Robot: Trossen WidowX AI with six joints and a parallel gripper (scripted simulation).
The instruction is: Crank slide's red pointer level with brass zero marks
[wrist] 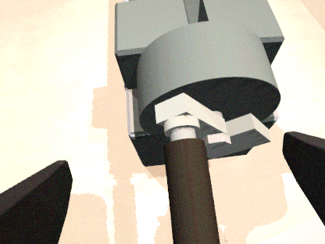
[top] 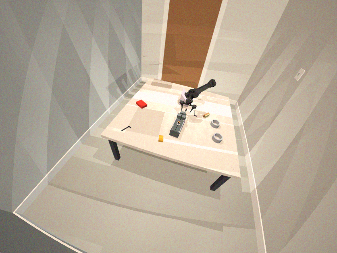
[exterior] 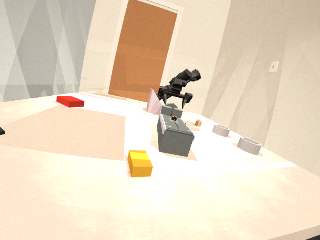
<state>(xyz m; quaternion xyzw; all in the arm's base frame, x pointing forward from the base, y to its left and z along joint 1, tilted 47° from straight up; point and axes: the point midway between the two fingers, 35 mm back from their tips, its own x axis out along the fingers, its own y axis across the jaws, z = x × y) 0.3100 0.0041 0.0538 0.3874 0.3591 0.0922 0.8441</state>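
My gripper tip is now 2 cm past the dark brown crank handle. From my gripper tip the other things lie so: red pointer (16 cm ahead, 4 cm to the right, 3 cm below); yellow block (36 cm ahead, 17 cm to the right, 10 cm below); tan block (26 cm to the left, 15 cm behind, 9 cm below).
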